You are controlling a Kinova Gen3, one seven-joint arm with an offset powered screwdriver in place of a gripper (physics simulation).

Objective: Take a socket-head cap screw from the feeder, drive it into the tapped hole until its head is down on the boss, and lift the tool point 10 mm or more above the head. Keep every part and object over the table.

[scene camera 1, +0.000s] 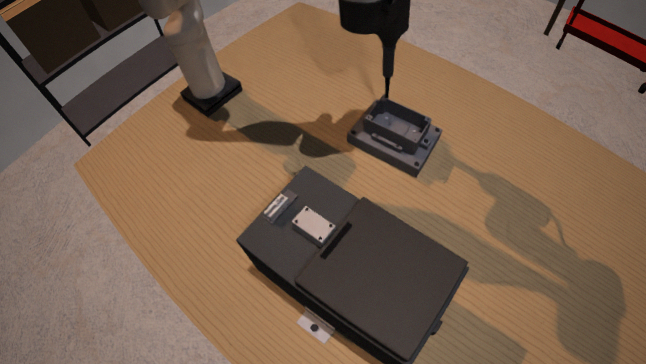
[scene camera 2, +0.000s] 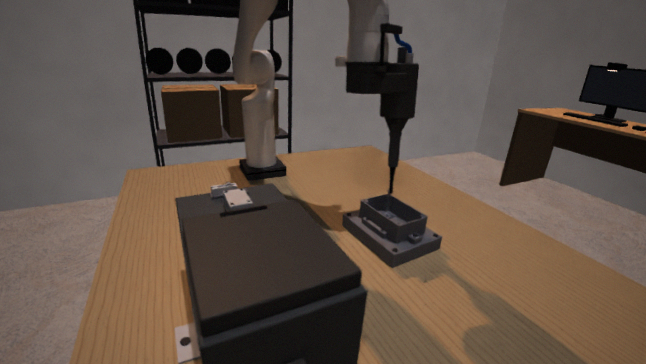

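Note:
My screwdriver tool [scene camera 1: 387, 96] [scene camera 2: 390, 192] points straight down, its thin bit at the back corner of the open grey housing [scene camera 1: 392, 134] [scene camera 2: 407, 228]. A tiny pale spot shows at the bit's tip in the scene camera 2 view; whether it is a screw on the bit, and whether the bit touches the corner boss, is too small to tell. The housing stands on a flat grey base [scene camera 1: 405, 162] [scene camera 2: 370, 245]. The dark feeder box [scene camera 1: 385, 275] [scene camera 2: 265, 260] has a light plate with corner holes [scene camera 1: 313, 225] [scene camera 2: 238, 198] and a small metal piece [scene camera 1: 278, 206] [scene camera 2: 223, 190] on top.
The arm's black foot [scene camera 1: 212, 100] [scene camera 2: 262, 172] stands at the back of the wooden table [scene camera 1: 190, 200] [scene camera 2: 130, 240]. A small light bracket [scene camera 1: 315, 327] [scene camera 2: 185, 345] sits beside the feeder. Beyond the table are a shelf rack, a red cart and a desk with a monitor [scene camera 2: 615, 85].

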